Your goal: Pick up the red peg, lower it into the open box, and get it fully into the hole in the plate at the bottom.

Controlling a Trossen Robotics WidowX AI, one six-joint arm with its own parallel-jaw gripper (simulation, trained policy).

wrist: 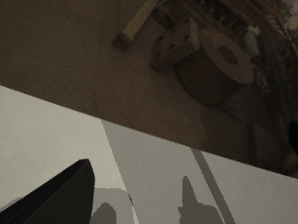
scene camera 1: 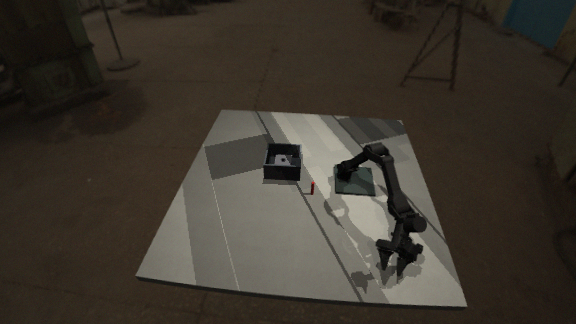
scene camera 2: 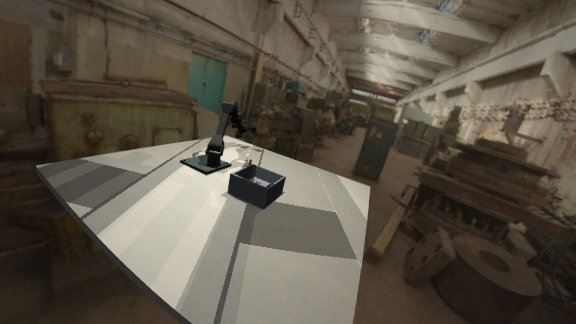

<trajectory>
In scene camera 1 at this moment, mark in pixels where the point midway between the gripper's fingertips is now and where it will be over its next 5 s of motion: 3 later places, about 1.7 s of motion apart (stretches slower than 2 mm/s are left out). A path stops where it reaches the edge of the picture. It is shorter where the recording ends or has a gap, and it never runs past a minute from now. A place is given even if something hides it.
The gripper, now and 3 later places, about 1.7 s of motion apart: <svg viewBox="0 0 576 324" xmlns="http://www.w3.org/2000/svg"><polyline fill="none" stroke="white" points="390,273 320,203 313,192 290,156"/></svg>
</trajectory>
